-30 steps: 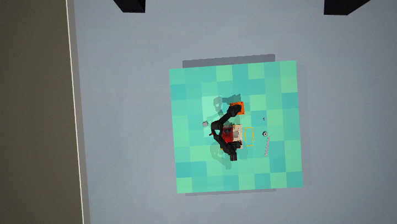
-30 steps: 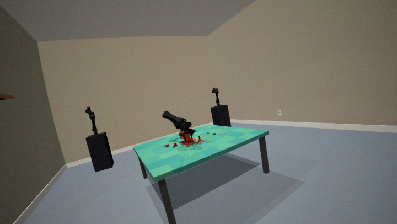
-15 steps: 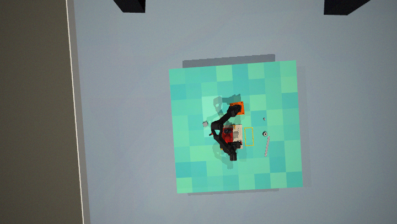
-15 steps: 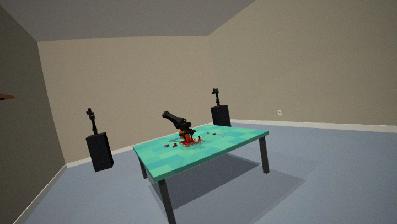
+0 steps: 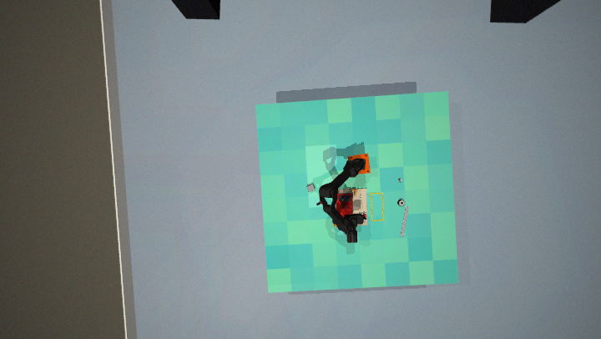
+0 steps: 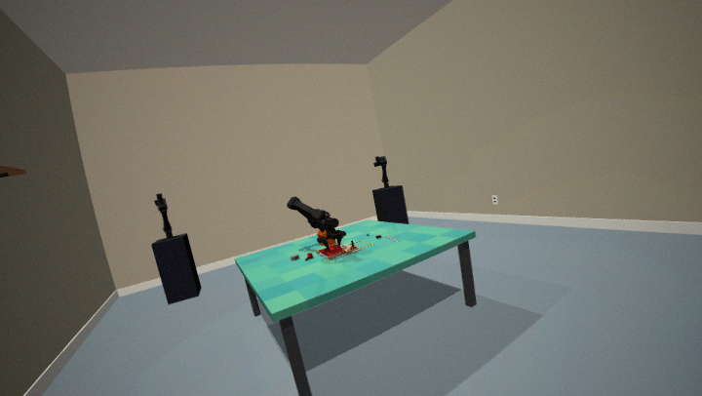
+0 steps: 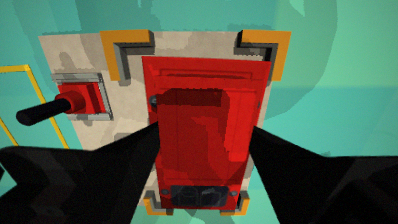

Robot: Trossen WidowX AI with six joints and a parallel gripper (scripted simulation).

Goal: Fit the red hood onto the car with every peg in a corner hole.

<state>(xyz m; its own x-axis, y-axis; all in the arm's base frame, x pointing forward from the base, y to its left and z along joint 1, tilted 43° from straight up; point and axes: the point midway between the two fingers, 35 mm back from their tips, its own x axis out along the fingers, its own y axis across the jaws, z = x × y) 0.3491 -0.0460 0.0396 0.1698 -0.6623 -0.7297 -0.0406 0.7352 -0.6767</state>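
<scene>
My gripper tip is now 10 mm below the red hood. From my gripper tip the other things lie so: grey rod: 30 mm ahead, 410 mm to the left, 40 mm below; wheel: 100 mm behind, 380 mm to the left, 30 mm below.
</scene>
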